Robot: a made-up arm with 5 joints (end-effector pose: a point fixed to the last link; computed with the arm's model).
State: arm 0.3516 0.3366 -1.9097 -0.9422 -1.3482
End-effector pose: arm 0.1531 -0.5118 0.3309 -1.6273 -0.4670 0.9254
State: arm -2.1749 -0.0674 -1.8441 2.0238 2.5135
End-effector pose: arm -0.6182 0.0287 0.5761 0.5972 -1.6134 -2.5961
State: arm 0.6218 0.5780 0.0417 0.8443 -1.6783
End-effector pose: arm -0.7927 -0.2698 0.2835 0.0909 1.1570 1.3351
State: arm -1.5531 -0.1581 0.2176 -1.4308 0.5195
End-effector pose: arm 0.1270 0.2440 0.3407 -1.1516 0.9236 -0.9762
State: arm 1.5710 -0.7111 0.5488 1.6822 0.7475
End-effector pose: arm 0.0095 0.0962 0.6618 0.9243 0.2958 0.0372
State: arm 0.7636 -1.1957 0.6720 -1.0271 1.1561
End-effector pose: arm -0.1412 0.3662 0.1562 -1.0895 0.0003 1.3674
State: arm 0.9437 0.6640 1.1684 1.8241 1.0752
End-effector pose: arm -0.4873 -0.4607 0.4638 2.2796 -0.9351 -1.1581
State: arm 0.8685 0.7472 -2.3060 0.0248 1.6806
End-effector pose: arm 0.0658 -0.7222 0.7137 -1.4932 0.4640 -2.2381
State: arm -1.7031 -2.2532 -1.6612 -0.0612 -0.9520
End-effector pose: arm -0.4891 -0.0040 0.0331 1.9543 0.2976 0.9740
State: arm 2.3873 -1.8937 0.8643 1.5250 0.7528
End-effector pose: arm -0.3733 0.2322 -0.0018 -0.3209 -0.1849 0.8452
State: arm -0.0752 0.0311 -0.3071 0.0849 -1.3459
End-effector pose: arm -0.6189 0.0941 0.3741 -0.0902 1.3180 0.2490
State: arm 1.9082 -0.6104 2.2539 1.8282 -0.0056
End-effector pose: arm -0.2358 0.3508 0.4488 1.2612 -0.4693 0.0383
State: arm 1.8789 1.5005 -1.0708 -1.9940 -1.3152
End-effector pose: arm 0.6796 -0.2825 0.1647 0.3204 -1.2756 -0.1096
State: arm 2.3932 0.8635 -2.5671 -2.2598 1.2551
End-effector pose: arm 0.2580 0.1649 0.4375 -0.9685 0.7953 1.0886
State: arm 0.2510 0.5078 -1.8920 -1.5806 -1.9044
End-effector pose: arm 0.1552 -0.5776 0.4580 -1.4547 -0.5800 -0.2168
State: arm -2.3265 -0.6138 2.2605 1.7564 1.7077
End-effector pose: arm 0.0738 -0.4636 0.4717 1.9832 -0.1769 0.2181
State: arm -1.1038 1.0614 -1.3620 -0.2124 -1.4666
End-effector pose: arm -0.6759 0.2076 0.0345 -1.0683 0.8922 -0.6862
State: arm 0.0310 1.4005 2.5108 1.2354 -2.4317
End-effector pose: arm -0.6701 0.1788 0.9017 1.6406 -0.8373 1.0687
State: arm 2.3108 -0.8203 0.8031 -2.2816 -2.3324
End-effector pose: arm -0.0553 -0.4014 0.5935 -1.3358 -0.7304 -1.4735
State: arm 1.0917 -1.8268 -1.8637 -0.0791 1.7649
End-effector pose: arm 0.6703 0.1515 -0.0119 1.5815 0.9245 0.4104
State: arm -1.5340 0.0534 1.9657 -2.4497 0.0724
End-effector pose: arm 0.2016 0.1172 0.4126 -0.4845 -2.8445 1.1279
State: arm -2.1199 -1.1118 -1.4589 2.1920 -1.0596
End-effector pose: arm -0.6215 -0.1042 0.4051 2.5007 -0.9095 1.3802
